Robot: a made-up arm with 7 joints. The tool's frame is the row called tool. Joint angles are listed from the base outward.
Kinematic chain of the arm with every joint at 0, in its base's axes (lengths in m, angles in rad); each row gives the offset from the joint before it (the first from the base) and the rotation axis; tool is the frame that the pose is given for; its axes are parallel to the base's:
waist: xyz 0 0 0.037 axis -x
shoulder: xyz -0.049 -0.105 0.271 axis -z
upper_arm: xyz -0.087 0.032 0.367 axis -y
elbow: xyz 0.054 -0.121 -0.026 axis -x
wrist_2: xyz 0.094 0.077 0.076 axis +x
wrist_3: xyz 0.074 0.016 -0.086 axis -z
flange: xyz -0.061 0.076 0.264 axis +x
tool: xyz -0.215 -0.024 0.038
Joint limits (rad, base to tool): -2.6..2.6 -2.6..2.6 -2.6..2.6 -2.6..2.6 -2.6..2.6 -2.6..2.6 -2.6..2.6
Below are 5 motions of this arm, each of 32 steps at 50 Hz.
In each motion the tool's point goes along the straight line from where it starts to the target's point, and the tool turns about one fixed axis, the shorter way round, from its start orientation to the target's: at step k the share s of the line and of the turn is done. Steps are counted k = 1, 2, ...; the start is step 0. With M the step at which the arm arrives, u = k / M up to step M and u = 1 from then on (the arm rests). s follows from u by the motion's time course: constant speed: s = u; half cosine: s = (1 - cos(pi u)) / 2; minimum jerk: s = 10 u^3 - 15 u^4 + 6 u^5.
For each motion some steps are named. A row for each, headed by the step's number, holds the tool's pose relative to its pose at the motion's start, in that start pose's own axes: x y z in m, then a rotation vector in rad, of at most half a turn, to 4 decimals.
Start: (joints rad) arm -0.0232 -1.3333 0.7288 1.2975 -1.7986 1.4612 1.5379
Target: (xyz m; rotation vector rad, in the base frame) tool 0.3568 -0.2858 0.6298 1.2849 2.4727 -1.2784
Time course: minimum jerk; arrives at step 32
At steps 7, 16, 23, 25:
7: -0.0123 -0.0161 0.0158 0.0047 -0.0015 0.0529
16: -0.0837 -0.1098 0.1077 0.0318 -0.0103 0.3609
23: -0.1441 -0.1891 0.1855 0.0548 -0.0177 0.6214
25: -0.1552 -0.2036 0.1997 0.0590 -0.0190 0.6689

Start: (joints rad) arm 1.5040 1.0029 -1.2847 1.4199 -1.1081 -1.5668 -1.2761
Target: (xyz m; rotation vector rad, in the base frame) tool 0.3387 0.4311 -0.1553 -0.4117 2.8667 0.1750
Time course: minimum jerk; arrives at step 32
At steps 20, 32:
20: -0.1307 -0.0485 -0.0632 0.7204 -0.0910 -0.1601
32: -0.1803 -0.0669 -0.0872 0.9940 -0.1256 -0.2209

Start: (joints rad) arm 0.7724 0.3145 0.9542 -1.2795 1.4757 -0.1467 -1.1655
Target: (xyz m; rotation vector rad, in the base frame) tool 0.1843 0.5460 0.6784 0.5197 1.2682 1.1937
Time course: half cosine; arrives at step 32
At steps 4, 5, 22, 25, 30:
4: 0.0129 -0.0019 -0.0175 0.0352 0.0662 -0.0053
5: 0.0201 -0.0030 -0.0271 0.0545 0.1027 -0.0083
22: 0.2645 -0.0396 -0.3570 0.7183 1.3534 -0.1092
25: 0.3014 -0.0452 -0.4069 0.8187 1.5426 -0.1245
30: 0.3367 -0.0505 -0.4545 0.9147 1.7234 -0.1390

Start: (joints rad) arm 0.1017 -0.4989 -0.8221 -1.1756 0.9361 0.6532 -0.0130
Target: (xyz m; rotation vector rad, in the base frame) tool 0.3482 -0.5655 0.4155 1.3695 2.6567 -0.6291
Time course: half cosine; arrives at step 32
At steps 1, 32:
1: 0.0008 0.0003 0.0007 -0.0003 0.0022 -0.0014
32: 0.3230 0.1237 0.2858 -0.1141 0.9312 -0.5928

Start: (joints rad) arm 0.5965 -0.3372 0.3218 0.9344 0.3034 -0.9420 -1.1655
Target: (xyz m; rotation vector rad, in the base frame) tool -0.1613 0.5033 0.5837 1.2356 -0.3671 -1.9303
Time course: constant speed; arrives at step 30
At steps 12, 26, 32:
12: 0.1071 0.0066 0.0268 -0.2014 -0.3937 0.5367
26: 0.2320 0.0144 0.0581 -0.4363 -0.8531 1.1629
32: 0.2676 0.0166 0.0670 -0.5034 -0.9843 1.3418

